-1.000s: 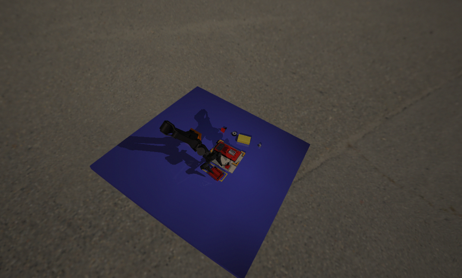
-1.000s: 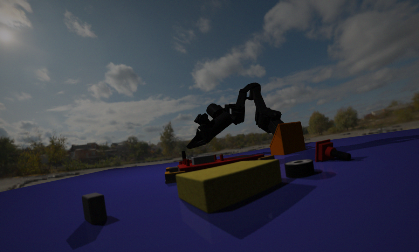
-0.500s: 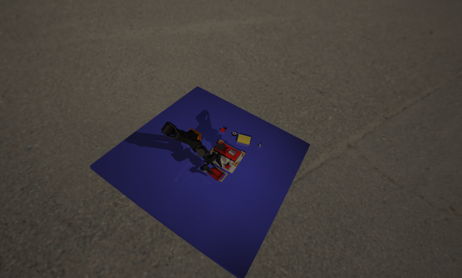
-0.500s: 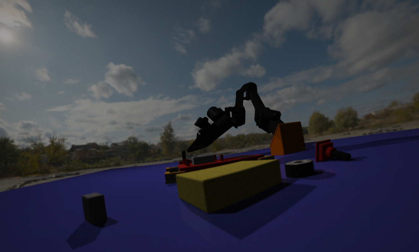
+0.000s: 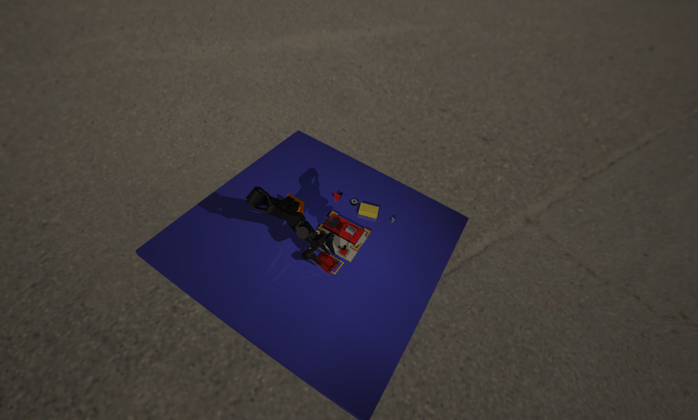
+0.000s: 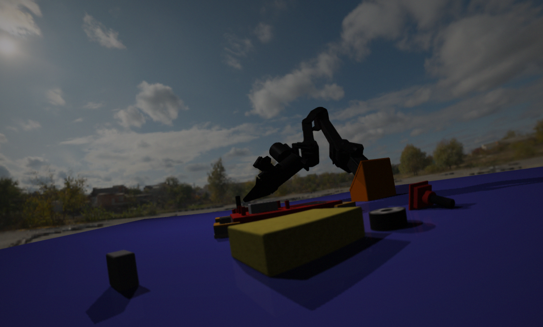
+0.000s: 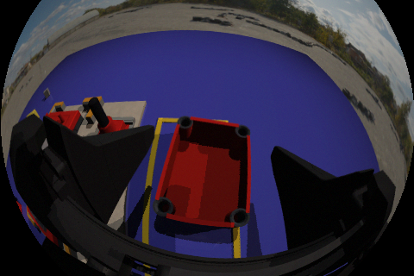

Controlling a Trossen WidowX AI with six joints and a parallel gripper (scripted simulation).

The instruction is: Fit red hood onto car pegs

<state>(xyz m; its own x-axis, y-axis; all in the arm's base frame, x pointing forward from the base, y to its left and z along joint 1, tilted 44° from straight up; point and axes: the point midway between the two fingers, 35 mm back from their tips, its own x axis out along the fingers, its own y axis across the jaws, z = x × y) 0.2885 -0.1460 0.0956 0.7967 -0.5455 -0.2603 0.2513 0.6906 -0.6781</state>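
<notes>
Now: the red hood 10 mm behind my gripper tip and 40 mm below it. From my gripper tip the other things lie so: beige jig: 20 mm behind, 210 mm to the left, 30 mm below; then grey engine block: 10 mm ahead, 240 mm to the left, 20 mm below; then yellow block: 30 mm ahead, 440 mm to the left, 30 mm below.
</notes>
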